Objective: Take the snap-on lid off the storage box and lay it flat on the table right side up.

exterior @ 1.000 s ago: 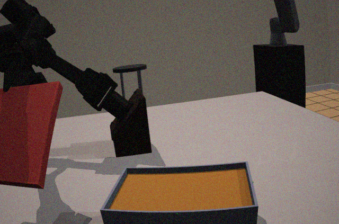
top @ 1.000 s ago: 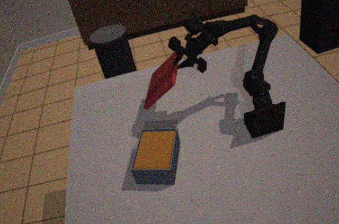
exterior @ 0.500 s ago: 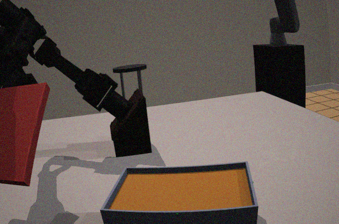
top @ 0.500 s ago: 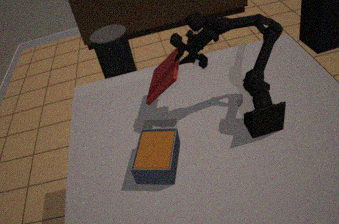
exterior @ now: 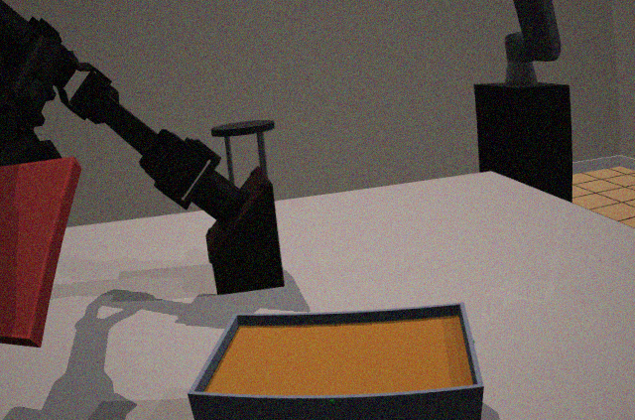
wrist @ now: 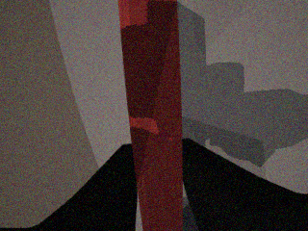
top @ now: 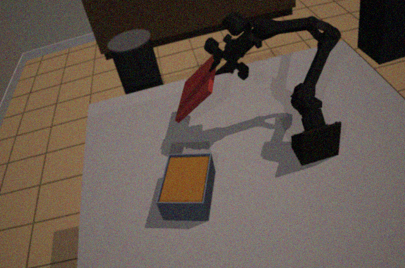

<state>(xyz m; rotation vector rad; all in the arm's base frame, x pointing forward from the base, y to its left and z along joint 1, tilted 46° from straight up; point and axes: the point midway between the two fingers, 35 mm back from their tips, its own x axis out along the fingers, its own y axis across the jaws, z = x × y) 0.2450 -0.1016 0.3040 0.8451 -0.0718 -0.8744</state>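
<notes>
Right now my gripper tip is 60 mm short of the lid, 20 mm to the left of it and 50 mm above it. The rest, counted from my gripper tip: storage box: 200 mm ahead, 310 mm to the left, 190 mm below.
</notes>
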